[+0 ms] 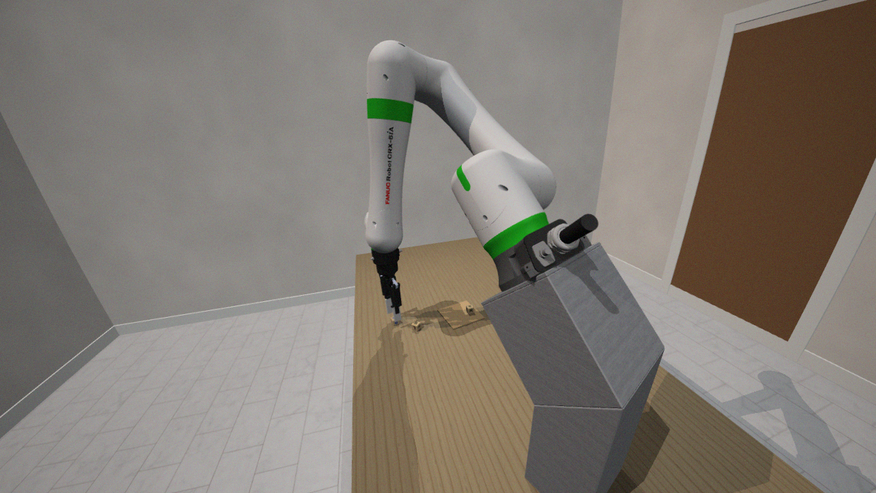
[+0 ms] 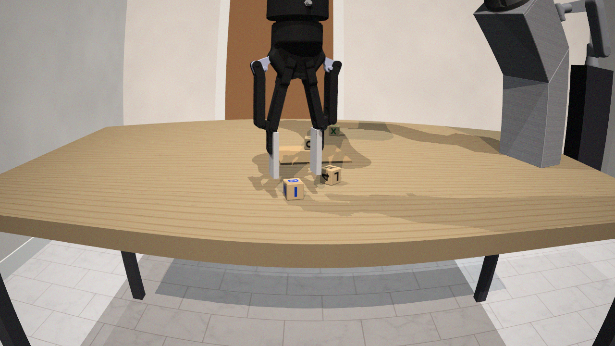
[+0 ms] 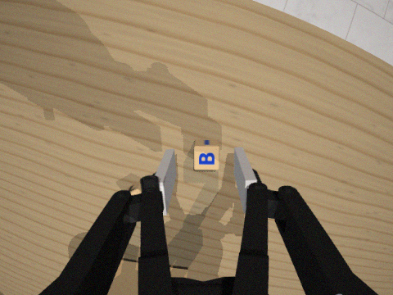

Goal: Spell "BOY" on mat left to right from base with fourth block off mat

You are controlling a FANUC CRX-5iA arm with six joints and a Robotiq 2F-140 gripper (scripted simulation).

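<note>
Now: hand 5 cm above the block. Also, from my hand: tan mat (26 cm to the right, 6 cm below, 3 cm ahead).
</note>
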